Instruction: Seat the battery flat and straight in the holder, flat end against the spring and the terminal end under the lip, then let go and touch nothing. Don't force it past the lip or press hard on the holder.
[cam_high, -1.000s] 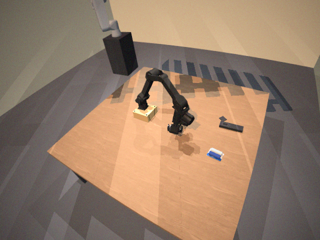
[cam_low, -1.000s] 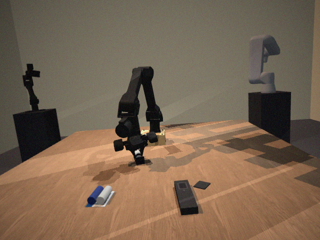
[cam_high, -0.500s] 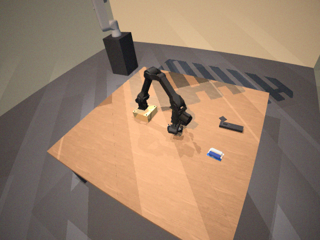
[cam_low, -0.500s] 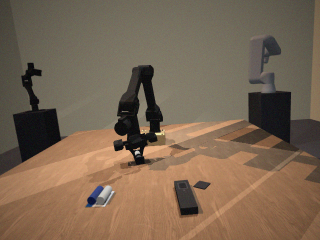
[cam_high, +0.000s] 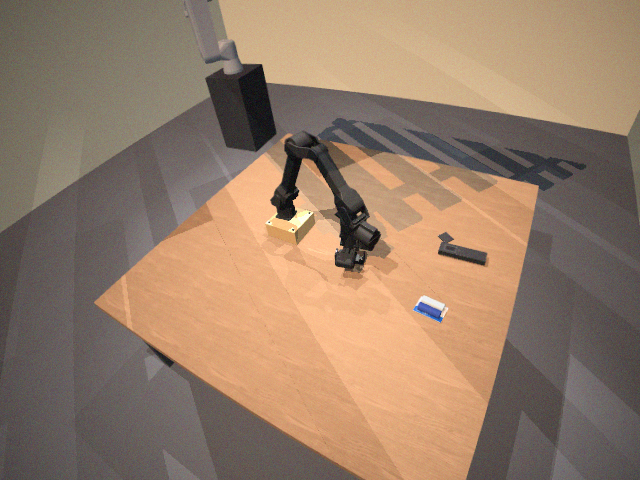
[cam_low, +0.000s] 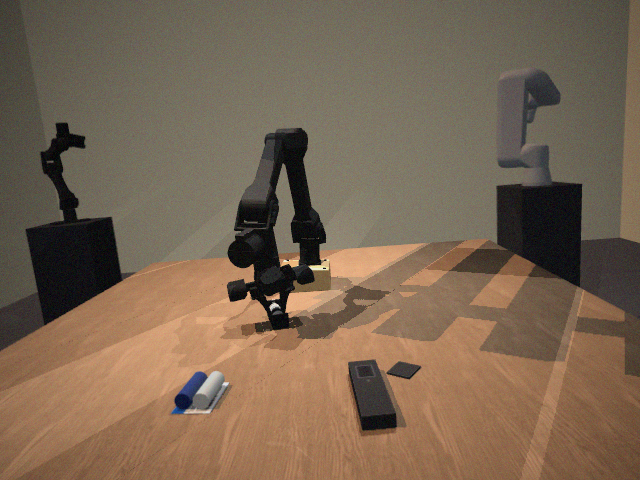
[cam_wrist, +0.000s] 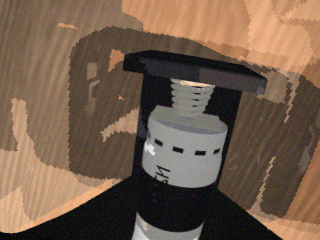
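My gripper tip is 30 mm short of the grey plate, 10 mm to the right of it and 10 mm below it. The rest, counted from my gripper tip: black cover (290 mm ahead, 220 mm to the left, 10 mm below); card (310 mm ahead, 100 mm to the right); battery (10 mm above).
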